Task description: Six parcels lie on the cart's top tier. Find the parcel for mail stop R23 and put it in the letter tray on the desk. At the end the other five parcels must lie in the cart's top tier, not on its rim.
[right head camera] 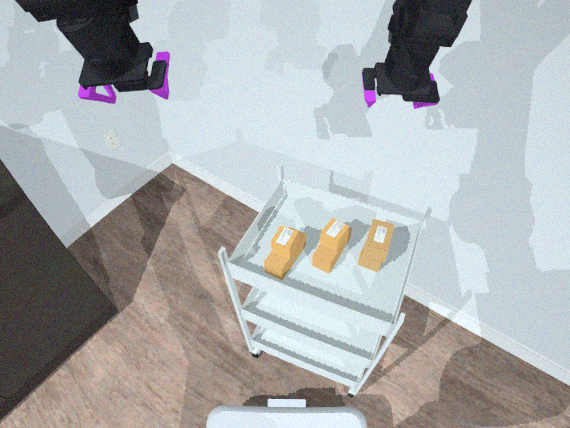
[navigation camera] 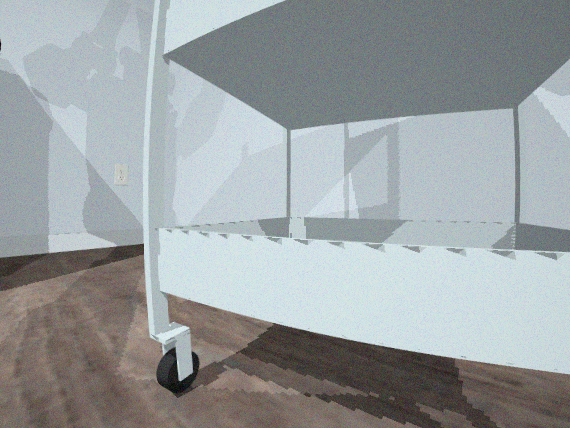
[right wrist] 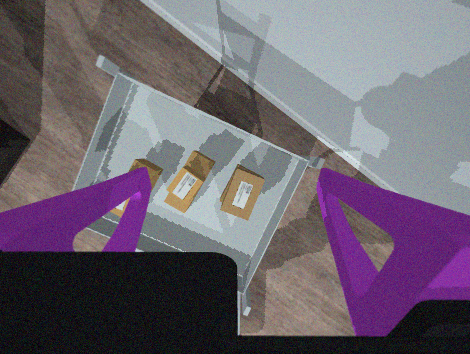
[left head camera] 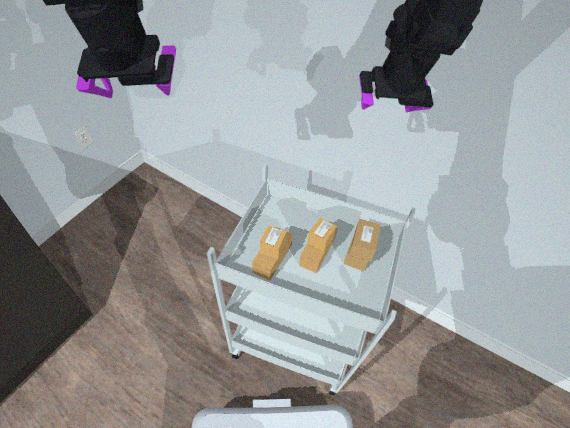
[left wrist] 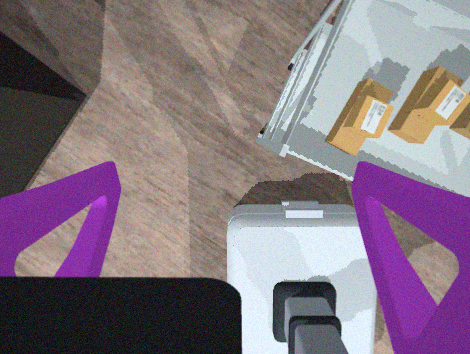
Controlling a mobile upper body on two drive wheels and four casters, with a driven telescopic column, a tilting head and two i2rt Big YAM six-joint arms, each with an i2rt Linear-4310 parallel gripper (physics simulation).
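Places are measured from the left arm's base along level axes (x up, y back, z right), in centimetres.
Pixels of known places: left gripper, fingertip midpoint: [right head camera: 140,98] [left head camera: 139,93] [left wrist: 236,175]; right gripper, fingertip midpoint: [right head camera: 391,105] [right wrist: 234,177] [left head camera: 384,107].
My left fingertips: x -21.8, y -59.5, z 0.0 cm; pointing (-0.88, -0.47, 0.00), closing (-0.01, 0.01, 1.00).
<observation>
Ahead of a thing's pixels: the offset from my left fingertips to its top centre. "spot": to the spot under its first point.
Brown parcels lie in three front-to-back pairs in the top tier of the white cart {spot: dy +3.2, dx -49.4, dz +11.9 cm} [left head camera: 230,276] [right head camera: 245,276]. The labelled ones are the left parcel {dy -4.0, dx -42.4, dz +22.7 cm} [left head camera: 273,236] [right head camera: 286,236] [left wrist: 375,116], the middle parcel {dy -6.4, dx -42.4, dz +35.3 cm} [left head camera: 322,229] [right head camera: 335,228] [right wrist: 183,186] and the right parcel {dy -4.7, dx -42.6, dz +46.8 cm} [left head camera: 367,234] [right head camera: 381,234] [right wrist: 244,194]. Their label text is too small to read; no label shows on the other parcels. The letter tray does not show. My left gripper [left head camera: 137,94] [right head camera: 140,99] [left wrist: 236,175] and right gripper [left head camera: 392,107] [right head camera: 396,105] [right wrist: 234,174] are open and empty, high above the cart's level.
A large dark surface [left head camera: 35,310] [right head camera: 45,300] [left wrist: 35,140] stands at the left; whether it is the desk is unclear. Walls meet in a corner behind the cart. My white base [left head camera: 272,419] [left wrist: 300,250] is near the cart's front. The cart's lower tier {spot: dy +9.8, dx -102.2, dz +27.1 cm} [navigation camera: 350,290] fills much of the navigation view.
</observation>
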